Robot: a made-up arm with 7 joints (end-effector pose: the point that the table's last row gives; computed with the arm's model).
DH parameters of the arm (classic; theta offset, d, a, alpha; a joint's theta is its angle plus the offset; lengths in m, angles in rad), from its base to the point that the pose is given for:
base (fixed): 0 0.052 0 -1.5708
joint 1: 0 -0.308 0.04 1.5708
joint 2: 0 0.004 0.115 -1.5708
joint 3: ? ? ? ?
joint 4: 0 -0.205 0.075 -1.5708
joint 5: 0 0.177 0.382 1.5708
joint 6: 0 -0.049 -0.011 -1.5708
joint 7: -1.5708 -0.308 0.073 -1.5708
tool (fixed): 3.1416 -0.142 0 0
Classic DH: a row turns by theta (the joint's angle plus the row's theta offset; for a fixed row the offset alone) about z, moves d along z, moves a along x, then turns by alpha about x.
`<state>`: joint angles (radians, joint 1 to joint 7).
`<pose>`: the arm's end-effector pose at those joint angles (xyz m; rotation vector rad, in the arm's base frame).
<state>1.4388 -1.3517 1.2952 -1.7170 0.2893 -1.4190 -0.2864</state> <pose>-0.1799 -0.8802 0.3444 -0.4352 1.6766 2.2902</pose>
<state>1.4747 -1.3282 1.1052 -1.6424 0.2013 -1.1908 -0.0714</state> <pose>-0.0937 -0.8184 0.3283 0.7332 -1.3823 -2.5664</pose>
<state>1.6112 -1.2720 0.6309 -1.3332 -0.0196 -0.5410 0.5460</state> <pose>-0.0064 -0.6908 0.4458 0.8659 0.3012 -2.0815</pose>
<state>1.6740 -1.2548 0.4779 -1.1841 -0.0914 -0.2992 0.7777</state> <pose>0.0680 -0.7046 0.5314 0.7487 0.9058 -1.9463</pose>
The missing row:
joint 3: -1.5708 -0.308 0.038 1.5708
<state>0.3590 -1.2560 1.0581 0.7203 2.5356 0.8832 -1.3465</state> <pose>-0.7176 -0.6047 -0.1542 1.4006 2.1589 -0.2992</pose>
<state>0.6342 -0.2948 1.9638 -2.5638 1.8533 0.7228 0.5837</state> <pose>-0.5610 -0.4632 -0.3476 2.7783 0.7326 -0.0461</pose>
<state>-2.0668 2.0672 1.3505 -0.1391 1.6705 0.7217 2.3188</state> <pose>0.7009 0.1413 0.5522 -0.6399 -1.2378 2.0332</pose>
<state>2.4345 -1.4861 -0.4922 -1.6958 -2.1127 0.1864 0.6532</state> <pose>-0.0205 -0.4189 0.1531 -1.0420 -0.5717 -0.7631</pose>
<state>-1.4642 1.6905 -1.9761 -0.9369 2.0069 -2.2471 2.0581</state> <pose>-0.1106 -0.5630 0.3507 1.7313 -2.6035 -0.3010</pose>
